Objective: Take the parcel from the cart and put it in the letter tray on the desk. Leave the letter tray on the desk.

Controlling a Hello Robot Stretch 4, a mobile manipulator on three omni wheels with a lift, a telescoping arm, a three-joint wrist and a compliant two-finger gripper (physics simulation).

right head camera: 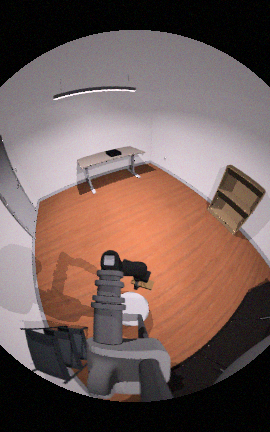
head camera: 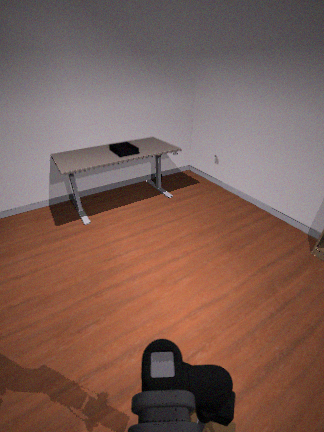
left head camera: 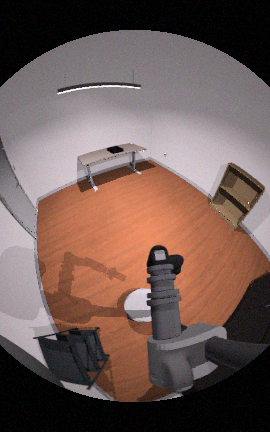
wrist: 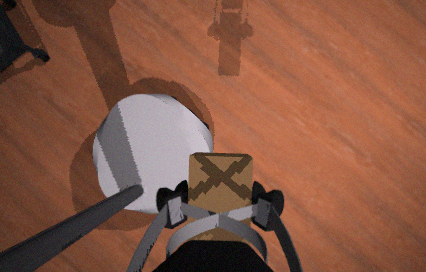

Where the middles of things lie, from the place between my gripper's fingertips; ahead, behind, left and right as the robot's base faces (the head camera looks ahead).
Now: the brown cardboard parcel (wrist: 219, 182) 1 cm behind my hand, 2 cm to the right of it and 1 cm above it.
